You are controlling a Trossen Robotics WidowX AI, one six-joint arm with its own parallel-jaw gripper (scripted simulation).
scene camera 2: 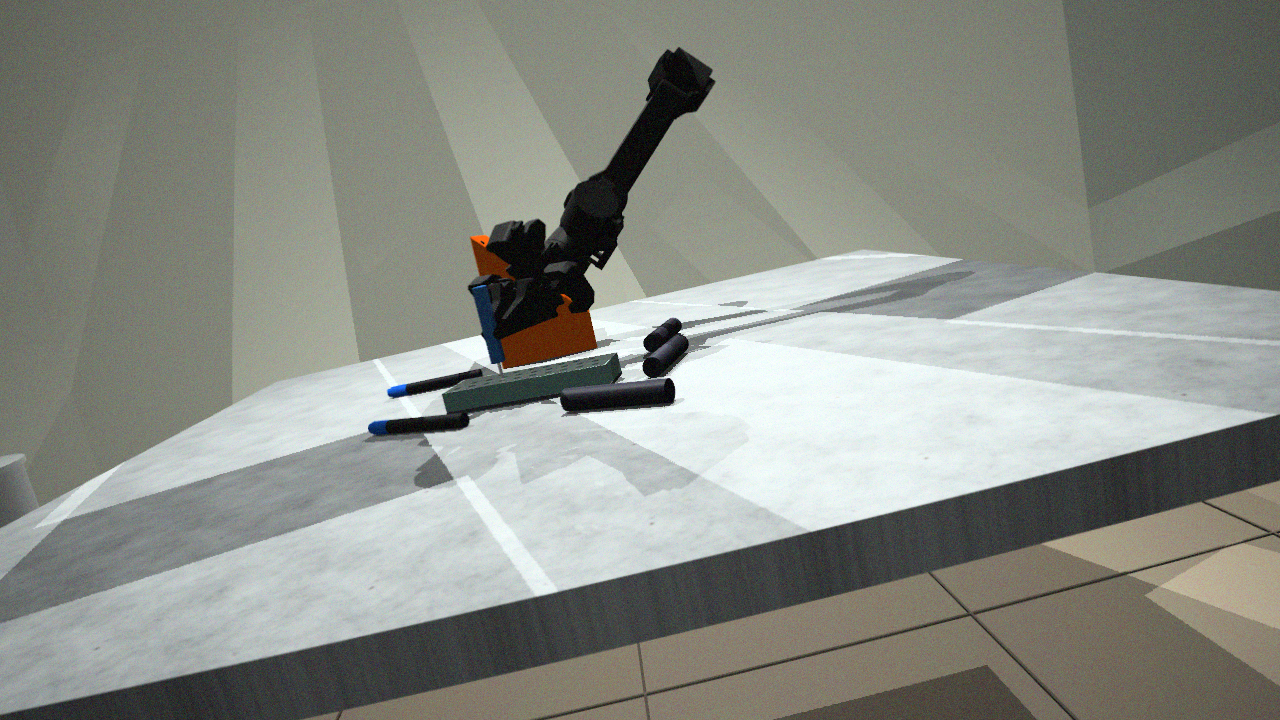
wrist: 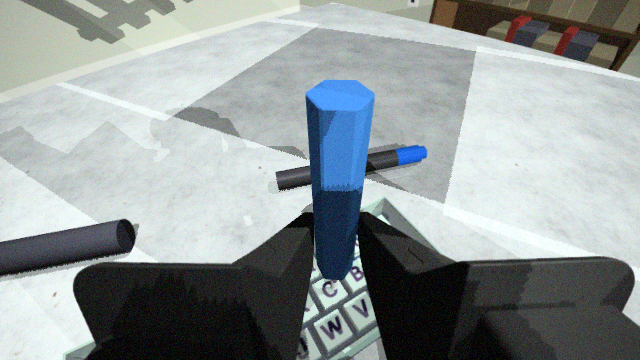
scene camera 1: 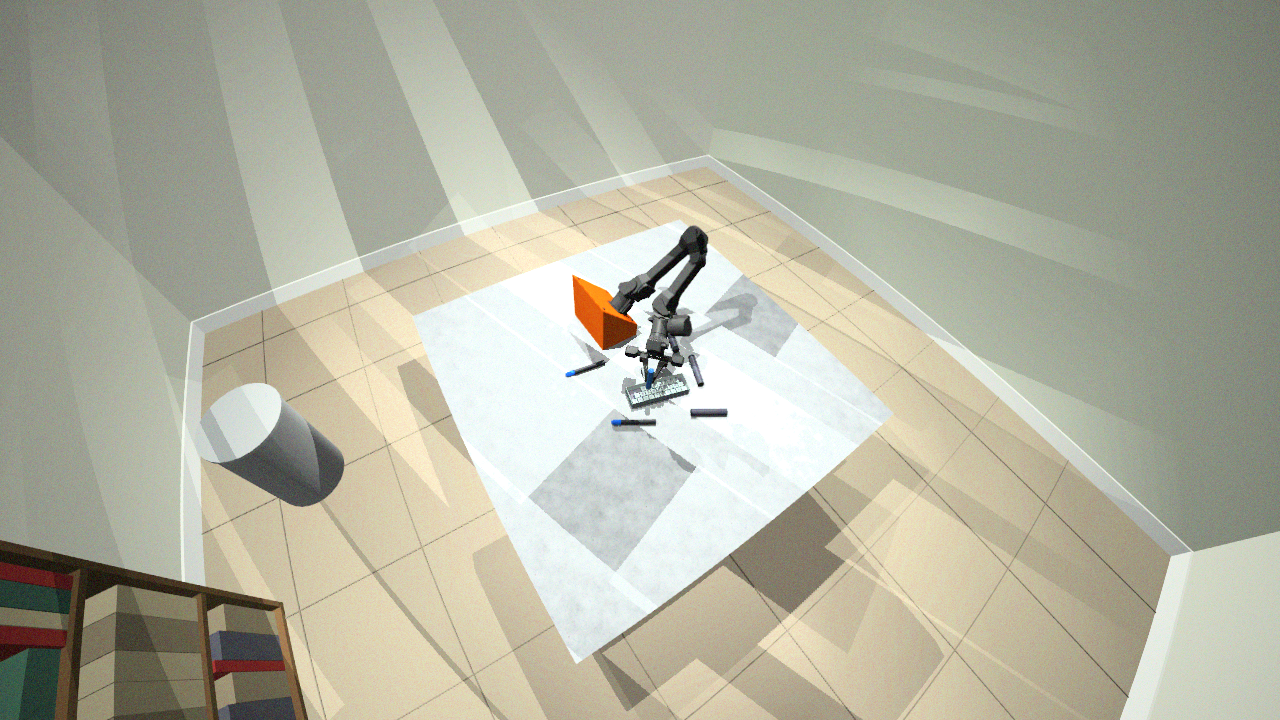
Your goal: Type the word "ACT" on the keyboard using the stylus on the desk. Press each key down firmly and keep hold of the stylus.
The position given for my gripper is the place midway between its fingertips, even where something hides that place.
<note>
I see my gripper (scene camera 2: 489,337) and a blue stylus (scene camera 2: 480,294).
The blue stylus also shows in the wrist view (wrist: 339,112). My gripper also shows in the wrist view (wrist: 335,222) and in scene camera 1 (scene camera 1: 649,382).
</note>
